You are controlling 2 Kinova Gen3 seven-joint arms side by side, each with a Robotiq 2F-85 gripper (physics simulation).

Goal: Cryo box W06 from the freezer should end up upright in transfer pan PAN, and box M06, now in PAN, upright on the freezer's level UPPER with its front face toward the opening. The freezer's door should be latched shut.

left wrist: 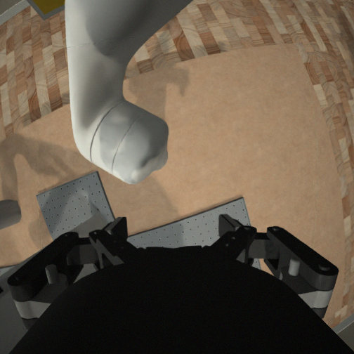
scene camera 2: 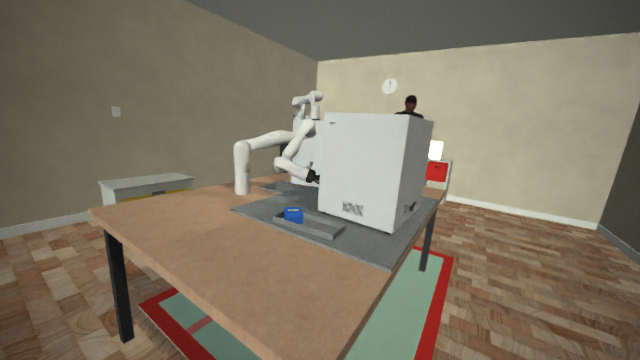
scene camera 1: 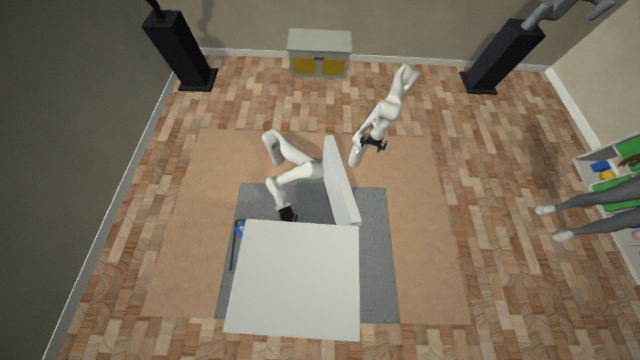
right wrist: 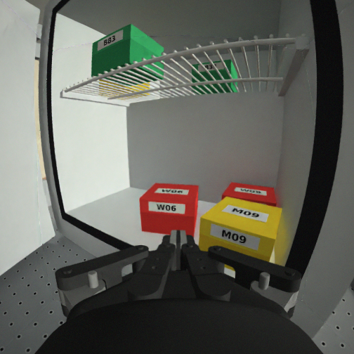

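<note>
Red box W06 [right wrist: 167,212] stands upright on the floor of the freezer [scene camera 1: 300,280] [scene camera 2: 362,165], label facing the opening. My right gripper [scene camera 1: 295,218] [scene camera 2: 317,179] [right wrist: 177,239] is shut and empty, at the opening, in front of W06 and slightly lower in the right wrist view. The freezer's door [scene camera 1: 340,185] [right wrist: 20,125] stands wide open. A blue box [scene camera 1: 240,229] [scene camera 2: 293,215] sits at one end of the pan [scene camera 1: 231,250] [scene camera 2: 320,228]; its label is too small to read. My left gripper [scene camera 1: 374,143] [left wrist: 172,226] is open and empty, beyond the door.
Yellow box M09 [right wrist: 240,220] stands right of W06, with red box W09 [right wrist: 250,194] behind it. The upper wire shelf [right wrist: 200,48] bears green box B83 [right wrist: 112,52] at left and another green box [right wrist: 215,76] farther back. The right arm reaches around the door's left side in scene camera 1.
</note>
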